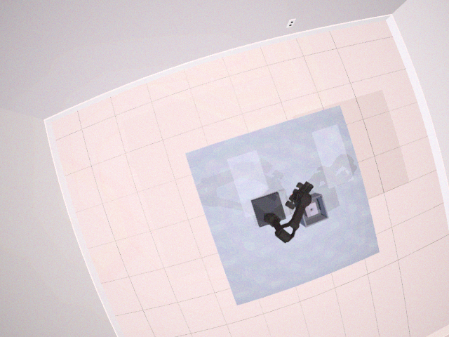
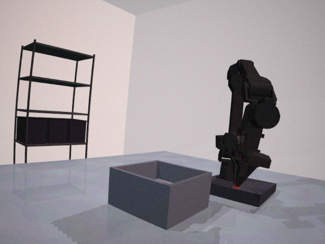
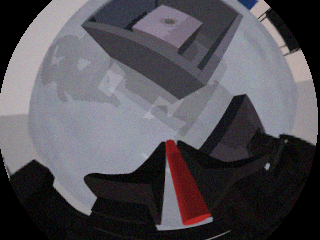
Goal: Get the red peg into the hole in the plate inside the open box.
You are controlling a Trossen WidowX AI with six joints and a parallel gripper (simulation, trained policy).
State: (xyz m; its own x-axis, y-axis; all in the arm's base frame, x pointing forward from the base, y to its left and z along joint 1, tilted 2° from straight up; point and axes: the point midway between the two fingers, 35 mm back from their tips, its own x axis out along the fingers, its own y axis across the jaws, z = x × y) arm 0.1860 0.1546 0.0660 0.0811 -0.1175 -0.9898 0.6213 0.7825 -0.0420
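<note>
The plate is 140 mm ahead of my gripper tip, 130 mm to the right of it and 30 mm below it. From my gripper tip the other things lie so: grey box: 140 mm ahead, 130 mm to the right, 50 mm below; then red peg: 10 mm behind, 30 mm above.
</note>
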